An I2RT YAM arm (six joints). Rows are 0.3 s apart.
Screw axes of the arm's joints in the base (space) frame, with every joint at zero. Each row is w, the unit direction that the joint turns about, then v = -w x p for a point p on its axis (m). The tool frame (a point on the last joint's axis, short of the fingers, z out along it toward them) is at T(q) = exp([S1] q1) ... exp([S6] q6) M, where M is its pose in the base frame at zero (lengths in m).
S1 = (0, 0, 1, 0, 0, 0)
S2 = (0, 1, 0, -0.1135, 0, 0.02)
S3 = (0, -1, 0, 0.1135, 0, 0.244)
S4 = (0, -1, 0, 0.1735, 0, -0.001)
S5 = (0, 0, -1, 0, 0.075, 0)
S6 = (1, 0, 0, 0, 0.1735, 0)
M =
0 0 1 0.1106
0 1 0 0
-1 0 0 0.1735
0 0 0 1
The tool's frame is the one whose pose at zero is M.
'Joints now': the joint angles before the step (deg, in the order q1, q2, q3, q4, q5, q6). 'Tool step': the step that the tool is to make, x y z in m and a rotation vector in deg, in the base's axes. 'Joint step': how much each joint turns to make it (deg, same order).
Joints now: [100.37 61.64 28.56 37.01 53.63 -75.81]
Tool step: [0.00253 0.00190 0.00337 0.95 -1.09 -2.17]
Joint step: [-0.57 0.97 0.24 3.41 1.48 -2.37]
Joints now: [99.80 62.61 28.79 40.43 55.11 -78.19]
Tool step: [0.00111 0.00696 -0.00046 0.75 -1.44 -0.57]
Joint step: [-0.57 2.80 0.23 5.25 -0.22 -2.67]
